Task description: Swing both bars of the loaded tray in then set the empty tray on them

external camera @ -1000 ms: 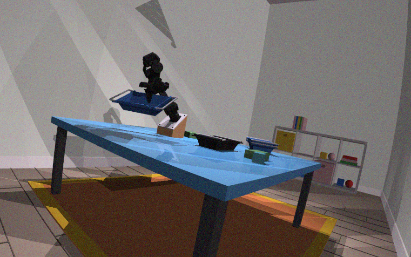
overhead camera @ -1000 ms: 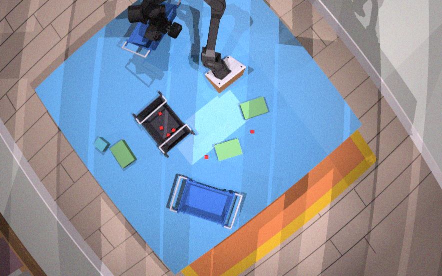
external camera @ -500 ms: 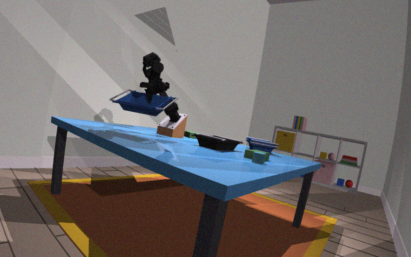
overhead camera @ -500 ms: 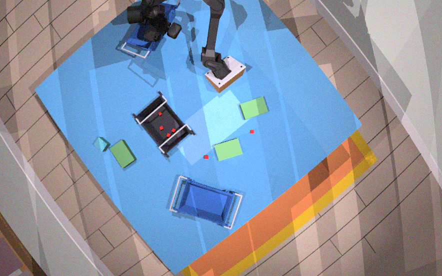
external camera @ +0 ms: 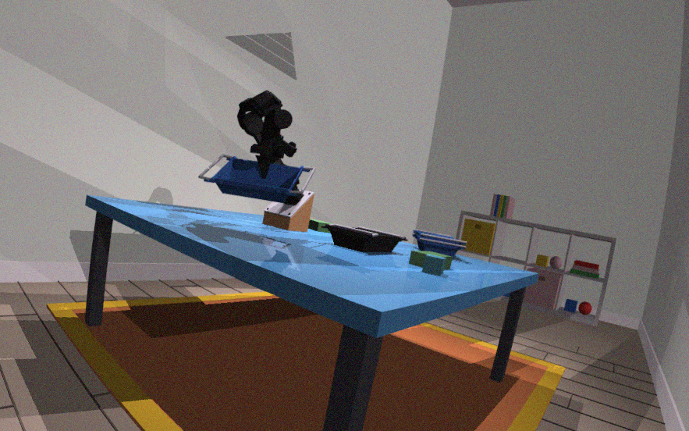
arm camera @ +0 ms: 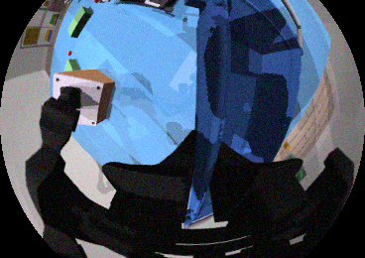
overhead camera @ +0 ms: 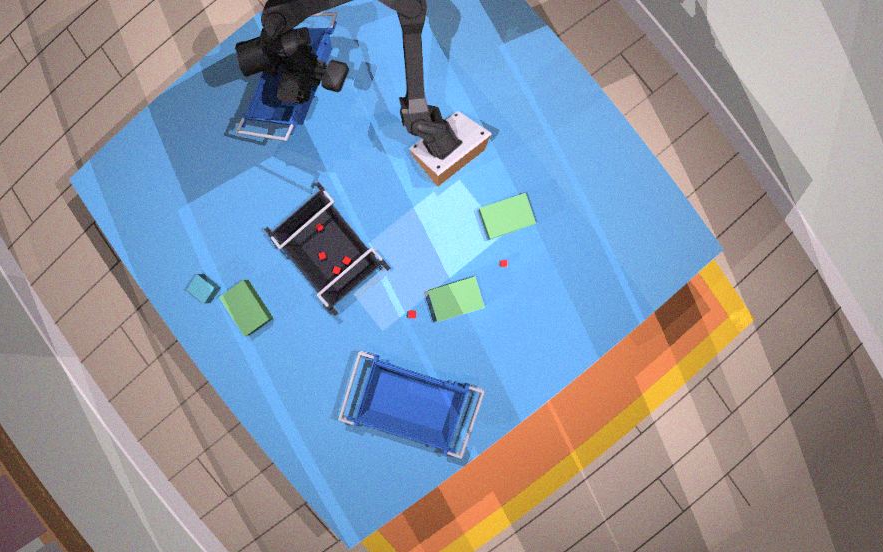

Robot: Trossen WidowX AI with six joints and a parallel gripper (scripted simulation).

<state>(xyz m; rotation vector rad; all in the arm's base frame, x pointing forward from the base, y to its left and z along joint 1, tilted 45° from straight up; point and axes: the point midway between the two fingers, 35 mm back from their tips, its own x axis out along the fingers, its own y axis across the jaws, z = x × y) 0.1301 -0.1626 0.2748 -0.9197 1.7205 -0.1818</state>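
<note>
Right now my gripper tip is 60 mm to the left of the blue plastic tray and 40 mm short of it. Also, from my gripper tip: teal cube: 560 mm ahead, 150 mm below, 130 mm to the left.
</note>
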